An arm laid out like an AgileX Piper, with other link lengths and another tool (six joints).
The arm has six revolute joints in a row. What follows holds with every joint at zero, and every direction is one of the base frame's.
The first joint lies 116.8 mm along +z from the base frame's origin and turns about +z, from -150 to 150 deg.
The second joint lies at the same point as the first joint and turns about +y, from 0 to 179.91 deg.
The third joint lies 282.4 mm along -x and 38.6 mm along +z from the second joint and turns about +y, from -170 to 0 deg.
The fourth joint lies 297.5 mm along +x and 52.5 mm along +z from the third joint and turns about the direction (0.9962, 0, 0.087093), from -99.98 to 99.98 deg.
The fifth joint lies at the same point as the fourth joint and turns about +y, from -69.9 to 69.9 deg.
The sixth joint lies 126.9 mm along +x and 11.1 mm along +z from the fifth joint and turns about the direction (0.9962, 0, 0.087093), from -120 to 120 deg.
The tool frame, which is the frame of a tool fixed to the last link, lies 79.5 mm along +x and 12 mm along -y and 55.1 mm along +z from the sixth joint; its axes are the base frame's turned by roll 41.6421, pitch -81.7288 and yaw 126.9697 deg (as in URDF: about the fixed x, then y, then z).
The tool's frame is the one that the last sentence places.
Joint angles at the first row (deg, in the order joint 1, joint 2, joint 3, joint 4, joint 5, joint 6):
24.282, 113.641, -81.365, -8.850, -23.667, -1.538
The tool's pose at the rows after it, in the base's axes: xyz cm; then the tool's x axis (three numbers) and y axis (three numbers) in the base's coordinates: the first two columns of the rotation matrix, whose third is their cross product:
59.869, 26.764, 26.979, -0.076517, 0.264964, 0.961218, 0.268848, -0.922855, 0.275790
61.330, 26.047, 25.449, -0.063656, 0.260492, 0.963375, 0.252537, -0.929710, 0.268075
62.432, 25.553, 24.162, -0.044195, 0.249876, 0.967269, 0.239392, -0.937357, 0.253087
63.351, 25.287, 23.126, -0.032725, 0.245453, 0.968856, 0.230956, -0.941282, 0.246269
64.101, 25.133, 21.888, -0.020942, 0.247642, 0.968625, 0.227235, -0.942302, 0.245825
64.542, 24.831, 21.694, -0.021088, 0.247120, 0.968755, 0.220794, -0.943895, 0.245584
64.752, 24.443, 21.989, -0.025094, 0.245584, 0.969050, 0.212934, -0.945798, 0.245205
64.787, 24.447, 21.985, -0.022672, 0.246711, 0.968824, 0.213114, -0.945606, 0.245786
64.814, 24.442, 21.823, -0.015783, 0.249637, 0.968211, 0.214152, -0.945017, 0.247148
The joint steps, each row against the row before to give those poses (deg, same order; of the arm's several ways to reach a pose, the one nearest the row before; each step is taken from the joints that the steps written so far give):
-1.011, 3.713, -3.000, 0.272, -1.487, 0.000
-0.984, 3.136, -2.103, 0.535, -0.757, -0.025
-0.524, 2.433, -1.763, 1.102, -0.117, -0.001
-0.389, 2.186, -1.817, 0.526, 0.002, 0.000
-0.323, 2.083, -1.464, 0.121, -0.017, 0.000
-0.365, 0.810, -0.919, 0.001, 0.000, 0.000
-0.351, -0.001, -0.343, 0.091, 0.000, -0.103
0.000, 0.001, -0.113, 0.000, 0.264, 0.000
0.000, -0.001, 0.002, 0.000, 0.434, 0.000

